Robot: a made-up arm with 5 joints. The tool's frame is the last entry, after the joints. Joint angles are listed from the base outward.
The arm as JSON. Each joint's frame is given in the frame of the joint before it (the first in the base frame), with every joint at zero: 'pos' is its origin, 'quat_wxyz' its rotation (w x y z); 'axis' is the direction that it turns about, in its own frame. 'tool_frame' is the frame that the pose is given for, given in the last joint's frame.
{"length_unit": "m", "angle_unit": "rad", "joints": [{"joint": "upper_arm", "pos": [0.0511, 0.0, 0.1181], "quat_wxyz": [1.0, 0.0, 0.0, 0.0], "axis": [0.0, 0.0, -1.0]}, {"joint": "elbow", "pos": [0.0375, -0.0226, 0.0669], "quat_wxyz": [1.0, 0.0, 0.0, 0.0], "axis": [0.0, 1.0, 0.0]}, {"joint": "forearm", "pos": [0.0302, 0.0, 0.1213], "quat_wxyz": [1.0, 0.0, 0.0, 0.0], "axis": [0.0, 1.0, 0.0]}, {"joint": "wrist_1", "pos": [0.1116, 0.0, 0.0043], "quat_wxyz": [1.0, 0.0, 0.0, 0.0], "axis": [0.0, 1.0, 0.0]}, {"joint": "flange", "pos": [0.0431, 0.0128, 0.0], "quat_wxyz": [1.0, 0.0, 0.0, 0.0], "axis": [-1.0, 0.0, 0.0]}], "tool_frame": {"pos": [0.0, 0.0, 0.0], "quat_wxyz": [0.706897, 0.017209, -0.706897, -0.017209]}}
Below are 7 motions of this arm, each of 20 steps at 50 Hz.
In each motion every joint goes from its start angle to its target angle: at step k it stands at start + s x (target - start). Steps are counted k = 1, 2, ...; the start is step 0. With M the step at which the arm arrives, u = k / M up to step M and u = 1 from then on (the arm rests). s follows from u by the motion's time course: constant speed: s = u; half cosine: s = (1 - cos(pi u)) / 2; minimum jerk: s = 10 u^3 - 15 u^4 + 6 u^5.
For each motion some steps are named. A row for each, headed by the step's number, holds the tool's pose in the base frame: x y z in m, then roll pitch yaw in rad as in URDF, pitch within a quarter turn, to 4 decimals.
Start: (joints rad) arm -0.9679 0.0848 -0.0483 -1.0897 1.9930
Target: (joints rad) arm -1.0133 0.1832 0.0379 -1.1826 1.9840
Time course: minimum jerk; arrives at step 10
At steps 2, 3, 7, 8, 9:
2: 0.1788 0.1692 0.3394 -2.6489 0.1830 2.2145
3: 0.1788 0.1711 0.3366 -2.6395 0.1856 2.2218
7: 0.1782 0.1822 0.3183 -2.5786 0.2018 2.2692
8: 0.1780 0.1839 0.3154 -2.5691 0.2042 2.2767
9: 0.1778 0.1846 0.3141 -2.5646 0.2053 2.2802

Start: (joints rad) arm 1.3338 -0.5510 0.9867 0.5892 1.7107
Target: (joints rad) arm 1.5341 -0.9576 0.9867 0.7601 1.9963
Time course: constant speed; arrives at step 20
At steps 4, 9, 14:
4: 0.0651 -0.1200 0.2303 -0.5879 0.0827 0.3202
9: 0.0581 -0.1142 0.2373 -0.6403 0.1326 0.3226
14: 0.0517 -0.1073 0.2436 -0.6897 0.1884 0.3201

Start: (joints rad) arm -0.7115 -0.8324 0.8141 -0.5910 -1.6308
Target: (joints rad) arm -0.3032 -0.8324 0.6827 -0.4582 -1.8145
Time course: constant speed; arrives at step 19
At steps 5, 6, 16, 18, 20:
5: 0.1511 0.0571 0.3238 2.1855 0.1286 -0.8764
6: 0.1522 0.0549 0.3246 2.1862 0.1365 -0.8923
16: 0.1606 0.0317 0.3322 2.1955 0.2153 -1.0503
18: 0.1617 0.0269 0.3337 2.1979 0.2310 -1.0817
20: 0.1621 0.0244 0.3345 2.1992 0.2389 -1.0973

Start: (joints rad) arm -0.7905 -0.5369 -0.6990 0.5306 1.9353
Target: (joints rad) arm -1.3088 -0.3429 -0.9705 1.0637 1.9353
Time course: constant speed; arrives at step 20
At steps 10, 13, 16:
10: 0.0994 0.0644 0.4354 -2.0693 0.2795 2.4714
13: 0.0958 0.0712 0.4337 -1.9988 0.2890 2.5689
16: 0.0913 0.0777 0.4319 -1.9279 0.2971 2.6671

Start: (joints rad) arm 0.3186 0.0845 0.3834 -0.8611 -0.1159
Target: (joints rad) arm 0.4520 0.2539 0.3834 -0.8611 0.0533
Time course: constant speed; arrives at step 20
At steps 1, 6, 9, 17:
1: 0.2564 -0.0796 0.2718 2.7750 -1.1571 -3.0698
6: 0.2569 -0.0876 0.2640 2.8331 -1.2107 3.1112
9: 0.2569 -0.0924 0.2592 2.8786 -1.2421 3.0401
17: 0.2559 -0.1052 0.2464 3.0602 -1.3207 2.7936

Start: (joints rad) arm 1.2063 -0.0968 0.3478 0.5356 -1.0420
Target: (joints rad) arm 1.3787 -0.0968 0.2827 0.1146 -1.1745
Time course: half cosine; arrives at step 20
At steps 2, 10, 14, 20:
2: 0.1110 -0.1867 0.2551 0.7370 -0.3342 -2.4345
10: 0.0973 -0.1975 0.2664 0.9874 -0.3514 -2.6399
14: 0.0880 -0.2027 0.2740 1.1436 -0.3439 -2.7617
20: 0.0811 -0.2055 0.2795 1.2524 -0.3314 -2.8427

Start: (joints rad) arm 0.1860 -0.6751 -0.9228 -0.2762 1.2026
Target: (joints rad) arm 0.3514 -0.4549 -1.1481 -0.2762 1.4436
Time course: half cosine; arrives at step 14
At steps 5, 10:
5: 0.0216 -0.0031 0.4541 2.8542 0.1027 1.6718
10: 0.0342 -0.0047 0.4585 2.8412 0.0665 1.4617

